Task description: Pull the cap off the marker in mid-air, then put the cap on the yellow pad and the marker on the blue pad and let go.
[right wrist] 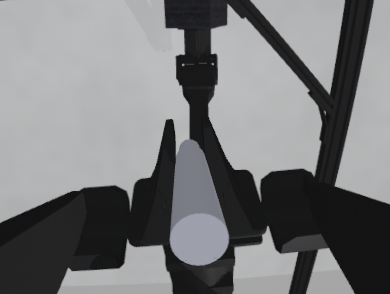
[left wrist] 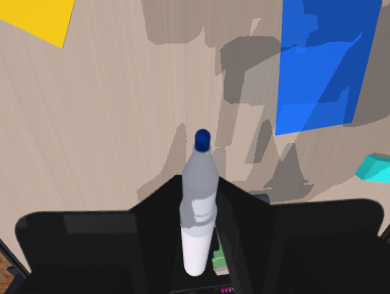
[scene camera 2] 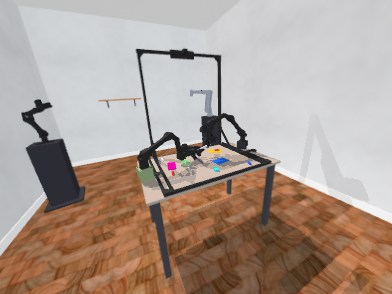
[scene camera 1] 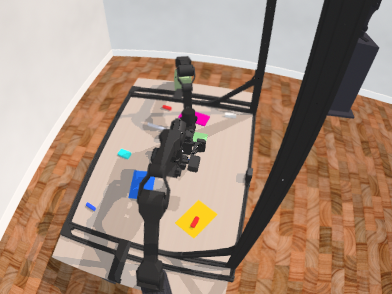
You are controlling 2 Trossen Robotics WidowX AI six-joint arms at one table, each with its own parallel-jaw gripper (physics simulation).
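Frame: origin at the left arm's base, x ahead, y left, z up, level; metres.
Seen in the pictures: left gripper, fingertip midpoint: [right wrist: 187,121] [left wrist: 195,181] [scene camera 2: 207,148]; right gripper, fingertip midpoint: [right wrist: 199,198] [left wrist: 193,250] [scene camera 2: 202,148]; left arm's base at its link origin: [right wrist: 197,26] [scene camera 2: 242,140] [scene camera 1: 153,284]; right arm's base at its link origin: [scene camera 2: 144,167].
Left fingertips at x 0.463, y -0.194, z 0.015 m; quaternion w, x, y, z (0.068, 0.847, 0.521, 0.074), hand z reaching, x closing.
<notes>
Offsets run from my left fingertips to a thing's top centre.
A white marker {dx +0.014, dy -0.008, dz +0.040 m} [left wrist: 195,255] [right wrist: 199,239] with a tapered end and a dark blue tip is held above the table. My left gripper [left wrist: 195,181] [right wrist: 187,121] is shut on its body. My right gripper [right wrist: 199,198] is open, its fingers spread to both sides of the marker's flat end. I cannot tell from these views whether the cap is on the marker. The blue pad {dx +0.016, dy +0.161, dz -0.103 m} [scene camera 1: 135,185] [scene camera 2: 220,161] [left wrist: 320,75] and the yellow pad {dx -0.202, dy -0.032, dz -0.103 m} [scene camera 1: 205,210] [scene camera 2: 212,151] [left wrist: 35,20] lie on the table. A small red cylinder {dx -0.219, dy -0.021, dz -0.084 m} [scene camera 1: 194,222] lies on the yellow pad. The arms hide the grippers' contact in scene camera 1.
A magenta pad {dx +0.360, dy -0.170, dz -0.095 m} [scene camera 1: 201,119], a green pad {dx +0.225, dy -0.121, dz -0.095 m} [scene camera 1: 201,136], a cyan block {dx +0.206, dy +0.222, dz -0.088 m} [scene camera 1: 124,153], a blue cylinder {dx -0.054, dy +0.418, dz -0.082 m} [scene camera 1: 90,206], a red piece {dx +0.463, dy -0.043, dz -0.082 m} [scene camera 1: 166,107], a white piece {dx +0.317, dy -0.360, dz -0.081 m} [scene camera 1: 230,115] and a silvery rod {dx +0.332, dy +0.026, dz -0.087 m} [scene camera 1: 154,126] lie on the table. A black frame [scene camera 2: 180,53] stands over it.
</notes>
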